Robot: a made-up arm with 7 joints.
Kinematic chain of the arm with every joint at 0, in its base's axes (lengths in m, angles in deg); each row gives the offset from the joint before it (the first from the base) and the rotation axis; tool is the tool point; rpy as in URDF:
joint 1: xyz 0 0 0.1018 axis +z
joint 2: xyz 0 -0.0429 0.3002 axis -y
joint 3: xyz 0 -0.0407 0.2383 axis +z
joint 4: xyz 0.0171 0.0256 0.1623 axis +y
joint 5: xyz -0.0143 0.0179 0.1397 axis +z
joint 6: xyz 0 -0.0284 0.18 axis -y
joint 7: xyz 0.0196 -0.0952 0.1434 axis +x
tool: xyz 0 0 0 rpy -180 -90 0
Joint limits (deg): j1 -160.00..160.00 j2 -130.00..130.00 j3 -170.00..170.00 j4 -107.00..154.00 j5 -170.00..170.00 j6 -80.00..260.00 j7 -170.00..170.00
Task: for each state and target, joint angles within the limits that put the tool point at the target. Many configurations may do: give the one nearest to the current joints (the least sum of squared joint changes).
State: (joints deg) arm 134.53 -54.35 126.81 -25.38 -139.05 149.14 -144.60
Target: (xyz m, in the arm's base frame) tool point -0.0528 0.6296 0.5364
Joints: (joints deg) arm 124.55 -80.24 138.46 -30.66 -133.64 146.21 -144.60
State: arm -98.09 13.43 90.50 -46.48 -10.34 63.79 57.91
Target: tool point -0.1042 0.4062 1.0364
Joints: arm -132.33 30.80 99.25 -27.30 1.08 77.01 57.91
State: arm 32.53 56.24 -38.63 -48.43 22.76 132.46 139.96
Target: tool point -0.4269 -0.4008 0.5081
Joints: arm 36.20 56.76 -35.60 -40.40 27.55 128.26 139.96
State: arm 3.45 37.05 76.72 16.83 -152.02 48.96 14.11
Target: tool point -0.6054 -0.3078 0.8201
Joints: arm 35.33 43.89 84.06 16.32 -151.10 67.66 14.11
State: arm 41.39 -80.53 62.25 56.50 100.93 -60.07 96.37
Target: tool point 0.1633 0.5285 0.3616
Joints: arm 33.99 -86.57 55.59 70.31 93.36 -64.99 96.37
